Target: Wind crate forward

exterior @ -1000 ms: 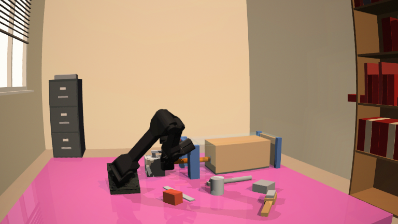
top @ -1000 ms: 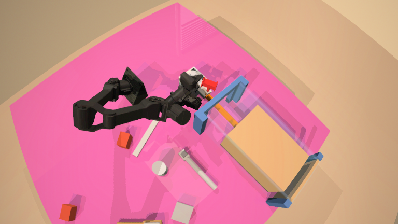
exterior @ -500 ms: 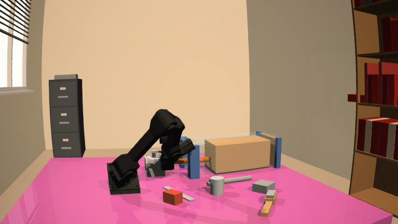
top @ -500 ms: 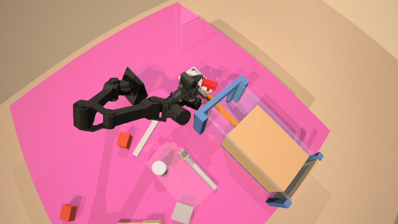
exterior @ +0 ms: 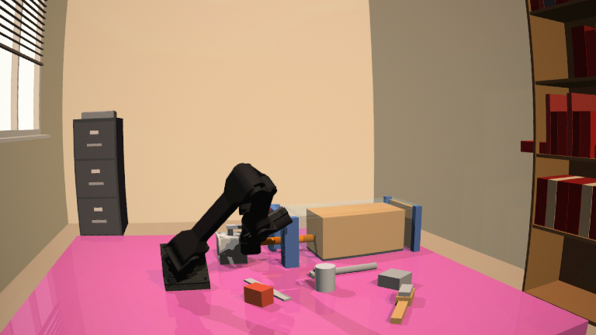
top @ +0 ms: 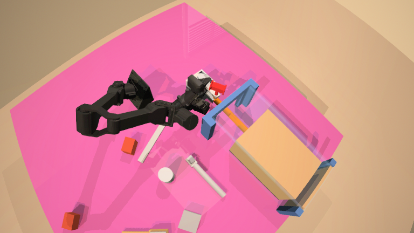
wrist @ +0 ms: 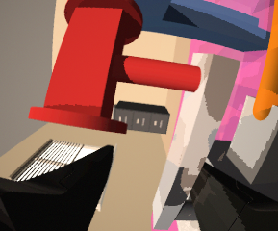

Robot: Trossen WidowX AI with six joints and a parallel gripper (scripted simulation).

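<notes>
Right now my gripper tip is 20 mm short of the winch handle, 10 mm to the left of it and 10 mm above it. Round my gripper tip: blue steel frame: 110 mm ahead, 30 mm below; winch: 60 mm behind, 10 mm to the right, 100 mm below; red knob: 50 mm ahead, 10 mm to the right, 20 mm above.
</notes>
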